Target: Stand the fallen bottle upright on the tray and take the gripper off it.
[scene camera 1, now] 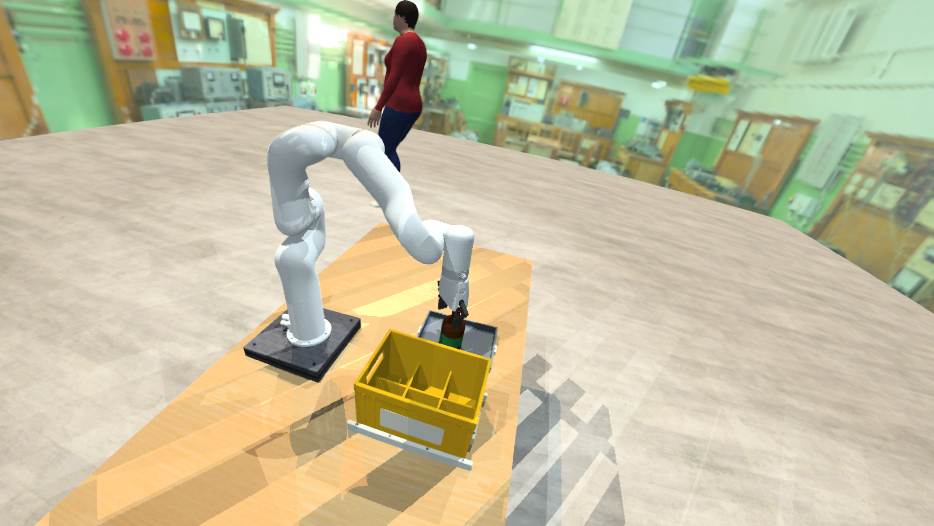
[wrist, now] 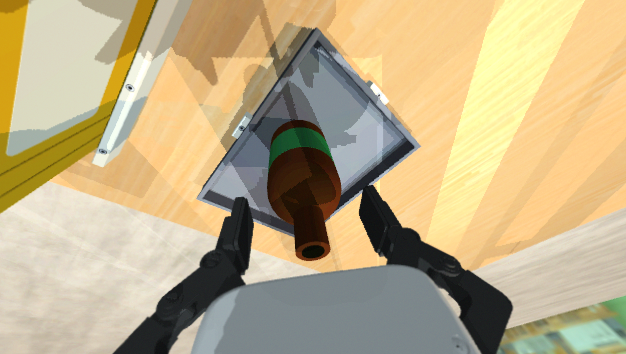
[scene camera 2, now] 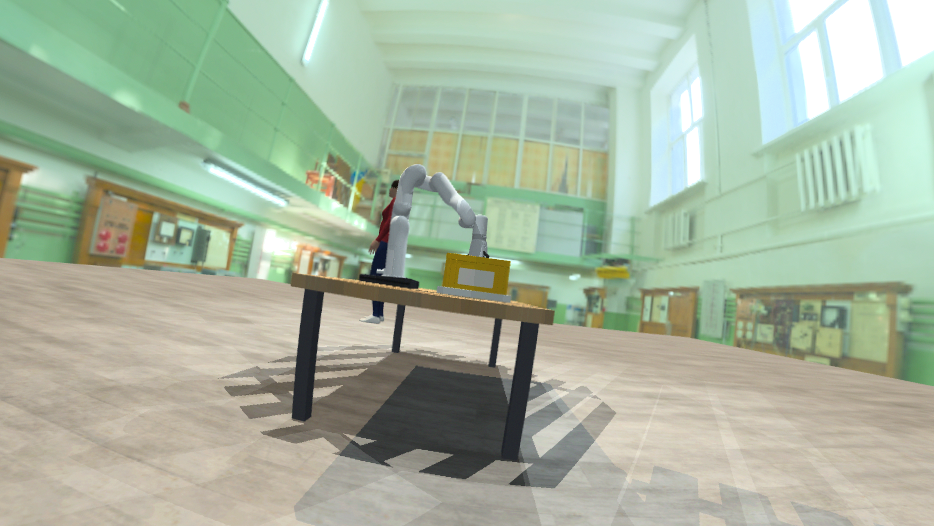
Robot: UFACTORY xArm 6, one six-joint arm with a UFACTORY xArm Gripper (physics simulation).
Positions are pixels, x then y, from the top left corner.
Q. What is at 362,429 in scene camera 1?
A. A white rail.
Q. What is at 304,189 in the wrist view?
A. A brown bottle.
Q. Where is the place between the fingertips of my gripper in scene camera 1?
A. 449,317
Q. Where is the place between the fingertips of my gripper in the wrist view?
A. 307,204
